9 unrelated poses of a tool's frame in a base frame.
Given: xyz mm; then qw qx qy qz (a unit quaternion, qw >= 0).
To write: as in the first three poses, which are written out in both.
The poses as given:
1: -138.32 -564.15 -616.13 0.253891 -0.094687 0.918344 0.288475
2: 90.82 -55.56 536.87 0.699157 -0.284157 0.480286 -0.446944
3: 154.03 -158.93 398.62 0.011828 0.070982 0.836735 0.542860
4: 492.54 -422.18 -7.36 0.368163 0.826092 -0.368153 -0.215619
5: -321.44 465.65 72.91 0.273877 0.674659 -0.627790 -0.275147
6: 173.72 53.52 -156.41 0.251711 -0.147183 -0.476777 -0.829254
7: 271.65 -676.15 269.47 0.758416 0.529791 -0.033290 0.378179
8: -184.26 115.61 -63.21 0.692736 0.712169 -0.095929 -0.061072
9: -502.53 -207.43 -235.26 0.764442 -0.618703 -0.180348 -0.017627
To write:
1: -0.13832 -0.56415 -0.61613 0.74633 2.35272 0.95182
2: 0.09082 -0.05556 0.53687 -1.10304 1.18407 -0.03454
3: 0.15403 -0.15893 0.39862 1.63364 1.99361 1.46438
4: 0.49254 -0.42218 -0.00736 1.46022 2.26001 -2.51984
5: -0.32144 0.46565 0.07291 1.53251 2.34419 -3.10794
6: 0.17372 0.05352 -0.15641 2.16492 1.04484 1.56607
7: 0.27165 -0.67615 0.26947 2.09611 1.11917 -1.17099
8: -0.18426 0.11561 -0.06321 1.61676 1.60358 -1.79262
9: -0.50253 -0.20743 -0.23526 -1.87749 1.40061 1.83138
